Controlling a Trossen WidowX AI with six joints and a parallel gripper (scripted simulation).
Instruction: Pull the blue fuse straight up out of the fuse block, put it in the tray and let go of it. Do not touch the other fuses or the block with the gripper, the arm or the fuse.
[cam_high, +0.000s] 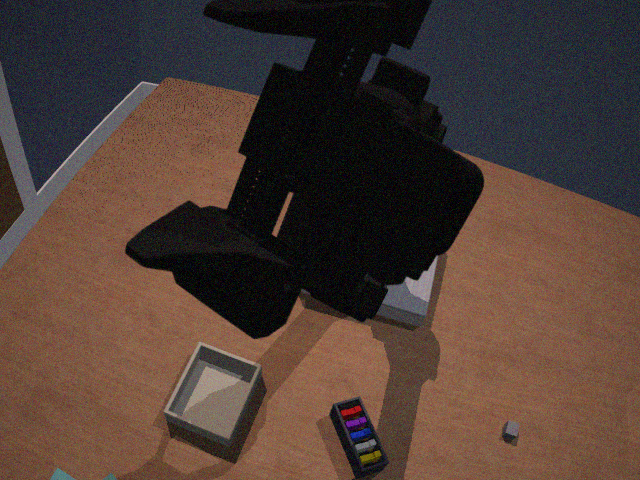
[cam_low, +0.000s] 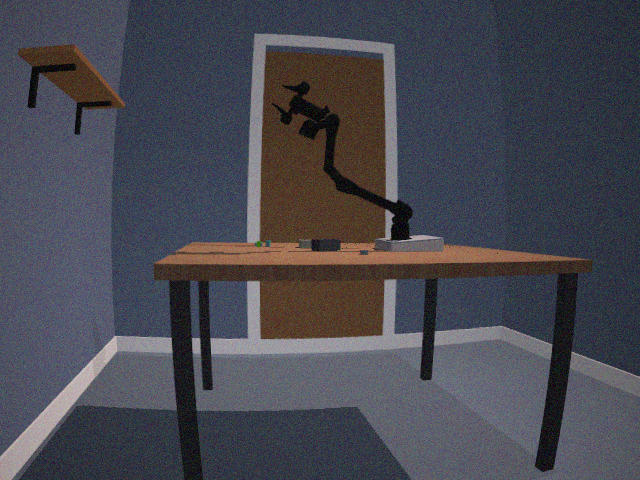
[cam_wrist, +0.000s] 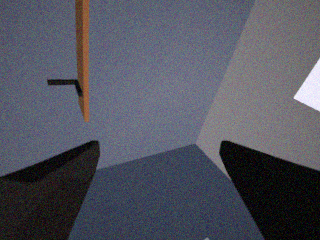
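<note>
The blue fuse is 59 cm below my gripper tip, 16 cm to the left of it and 15 cm behind it. Also, from my gripper tip: grey tray (61 cm below, 19 cm behind, 5 cm to the right); then small grey cube (61 cm below, 41 cm to the left, 19 cm behind).
</note>
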